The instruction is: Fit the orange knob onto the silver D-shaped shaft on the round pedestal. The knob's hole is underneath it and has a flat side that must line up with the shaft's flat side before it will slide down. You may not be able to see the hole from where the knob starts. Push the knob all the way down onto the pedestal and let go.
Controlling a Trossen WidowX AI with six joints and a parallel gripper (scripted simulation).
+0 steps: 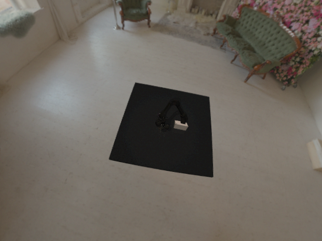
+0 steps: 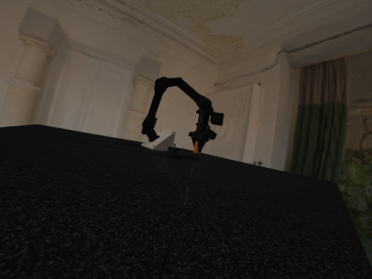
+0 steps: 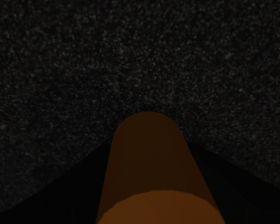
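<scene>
Now: the dark round pedestal 190 mm to the right of my gripper tip, 70 mm ahead of it and 10 mm below it. From my gripper tip the other things lie so: orange knob 30 mm above.
</scene>
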